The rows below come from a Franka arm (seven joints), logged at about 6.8 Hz.
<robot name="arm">
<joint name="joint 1" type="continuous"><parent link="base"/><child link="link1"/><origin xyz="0 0 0.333"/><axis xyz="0 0 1"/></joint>
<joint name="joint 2" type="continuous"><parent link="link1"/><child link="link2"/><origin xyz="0 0 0"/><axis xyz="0 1 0"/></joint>
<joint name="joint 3" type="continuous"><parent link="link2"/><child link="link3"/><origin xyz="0 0 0.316"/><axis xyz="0 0 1"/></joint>
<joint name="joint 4" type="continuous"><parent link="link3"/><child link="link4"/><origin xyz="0.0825 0 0"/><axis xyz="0 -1 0"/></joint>
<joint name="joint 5" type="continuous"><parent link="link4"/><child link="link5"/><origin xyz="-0.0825 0 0.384"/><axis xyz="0 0 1"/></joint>
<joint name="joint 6" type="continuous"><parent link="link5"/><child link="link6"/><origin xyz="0 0 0"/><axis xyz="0 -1 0"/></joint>
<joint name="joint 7" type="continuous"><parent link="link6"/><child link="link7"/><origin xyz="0.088 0 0"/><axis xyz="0 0 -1"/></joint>
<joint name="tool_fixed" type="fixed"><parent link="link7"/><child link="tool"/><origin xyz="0 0 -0.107" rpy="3.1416 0 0"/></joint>
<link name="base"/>
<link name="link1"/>
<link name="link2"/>
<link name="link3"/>
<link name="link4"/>
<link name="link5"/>
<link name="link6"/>
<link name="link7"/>
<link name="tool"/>
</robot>
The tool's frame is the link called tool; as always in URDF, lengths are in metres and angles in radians. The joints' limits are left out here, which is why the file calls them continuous.
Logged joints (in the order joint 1, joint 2, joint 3, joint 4, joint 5, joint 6, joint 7), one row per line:
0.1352 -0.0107 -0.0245 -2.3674 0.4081 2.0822 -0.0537
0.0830 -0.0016 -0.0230 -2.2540 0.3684 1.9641 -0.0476
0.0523 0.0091 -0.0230 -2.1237 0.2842 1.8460 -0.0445
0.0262 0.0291 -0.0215 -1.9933 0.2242 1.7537 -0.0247
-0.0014 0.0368 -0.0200 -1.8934 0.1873 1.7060 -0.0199
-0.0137 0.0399 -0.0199 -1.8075 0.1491 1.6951 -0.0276
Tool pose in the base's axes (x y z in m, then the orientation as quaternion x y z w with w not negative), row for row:
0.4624 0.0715 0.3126 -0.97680 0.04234 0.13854 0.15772
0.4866 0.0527 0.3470 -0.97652 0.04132 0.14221 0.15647
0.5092 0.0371 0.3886 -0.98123 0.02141 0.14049 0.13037
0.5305 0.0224 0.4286 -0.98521 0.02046 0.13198 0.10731
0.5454 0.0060 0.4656 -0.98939 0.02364 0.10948 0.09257
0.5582 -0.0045 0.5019 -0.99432 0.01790 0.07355 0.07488
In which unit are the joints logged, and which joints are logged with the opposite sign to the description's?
The joints are logged in radians. Opposite sign: none.
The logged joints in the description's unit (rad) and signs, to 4 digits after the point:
0.1352 -0.0107 -0.0245 -2.3674 0.4081 2.0822 -0.0537
0.0830 -0.0016 -0.0230 -2.2540 0.3684 1.9641 -0.0476
0.0523 0.0091 -0.0230 -2.1237 0.2842 1.8460 -0.0445
0.0262 0.0291 -0.0215 -1.9933 0.2242 1.7537 -0.0247
-0.0014 0.0368 -0.0200 -1.8934 0.1873 1.7060 -0.0199
-0.0137 0.0399 -0.0199 -1.8075 0.1491 1.6951 -0.0276

